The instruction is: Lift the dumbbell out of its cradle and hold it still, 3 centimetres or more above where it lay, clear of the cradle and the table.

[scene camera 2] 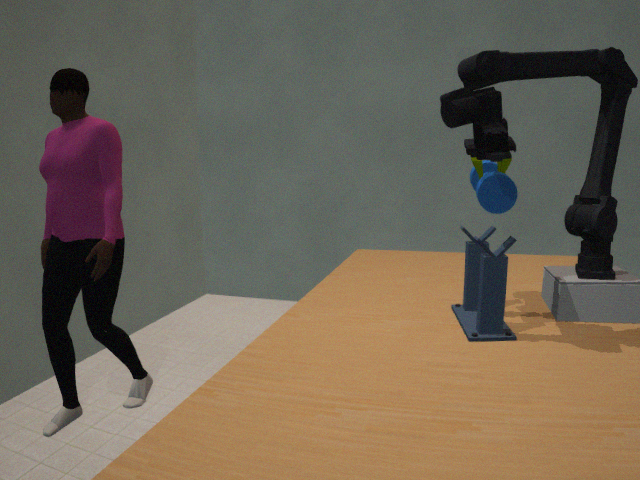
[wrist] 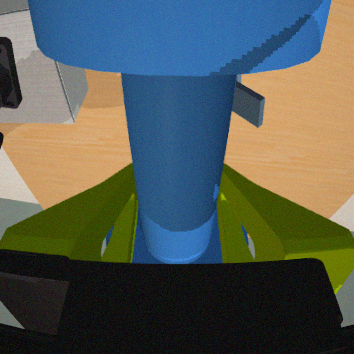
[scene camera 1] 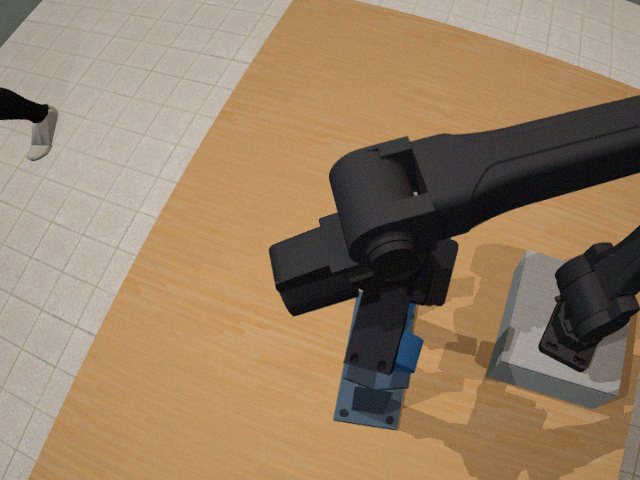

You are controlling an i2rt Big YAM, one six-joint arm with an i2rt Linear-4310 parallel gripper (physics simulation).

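Pixels of known places: gripper, between the fingertips: (wrist: 177, 174); arm's base, origin of its link: (scene camera 2: 594, 274) (scene camera 1: 573, 330).
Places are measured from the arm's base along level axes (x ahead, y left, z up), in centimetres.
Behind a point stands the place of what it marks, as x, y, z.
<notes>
The blue dumbbell (scene camera 1: 409, 352) @(20.3, 23.3, 23.1) (scene camera 2: 496, 192) @(22.9, 25.1, 20.4) (wrist: 177, 140) @(24.3, 18.8, 22.8) hangs in the air above the cradle, with a visible gap below it in the second scene view. My gripper (scene camera 2: 491, 169) (wrist: 177, 174) @(25.2, 14.5, 21.0) is shut on the dumbbell's handle, one yellow-green finger on each side. The fingers are hidden under the arm in the first scene view. The blue-grey cradle (scene camera 1: 368, 419) @(21.7, 25.9, -8.4) (scene camera 2: 492, 294) @(22.7, 25.1, 0.1) (wrist: 249, 106) @(31.1, 10.9, 10.7) stands upright on the table (scene camera 1: 206, 330) @(51.8, 27.0, -9.2) (scene camera 2: 361, 392) @(38.6, 55.6, -9.2); its V-shaped rests are bare in the second scene view. The dumbbell touches neither cradle nor table.
The arm's grey base block (scene camera 1: 563, 379) @(-1.7, 8.2, 0.3) (scene camera 2: 594, 302) @(0.3, 8.7, -4.5) stands on the table to the right of the cradle. A person in a pink top (scene camera 2: 82, 178) is on the floor beyond the table's left edge; a foot (scene camera 1: 42, 136) shows in the first scene view.
</notes>
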